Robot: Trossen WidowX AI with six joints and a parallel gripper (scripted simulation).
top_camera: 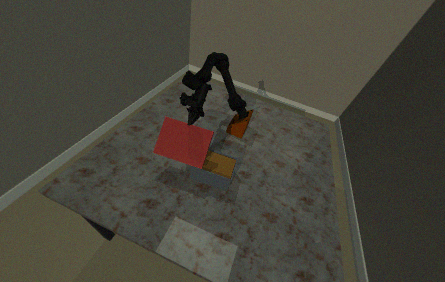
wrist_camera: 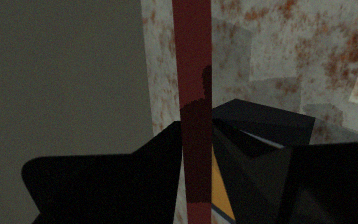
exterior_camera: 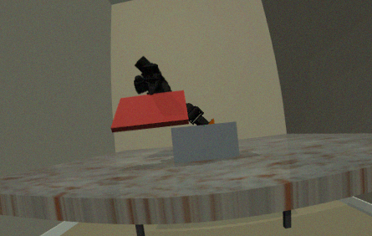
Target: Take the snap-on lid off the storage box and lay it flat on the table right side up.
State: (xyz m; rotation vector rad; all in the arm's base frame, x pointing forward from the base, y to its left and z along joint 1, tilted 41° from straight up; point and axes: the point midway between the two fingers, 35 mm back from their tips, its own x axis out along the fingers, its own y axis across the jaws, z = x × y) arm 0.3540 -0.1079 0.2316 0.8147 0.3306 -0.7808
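Right now the red lid is 6 cm ahead of my gripper tip and 5 cm below it. Round my gripper tip: grey-blue storage box (6 cm ahead, 17 cm to the left, 18 cm below).
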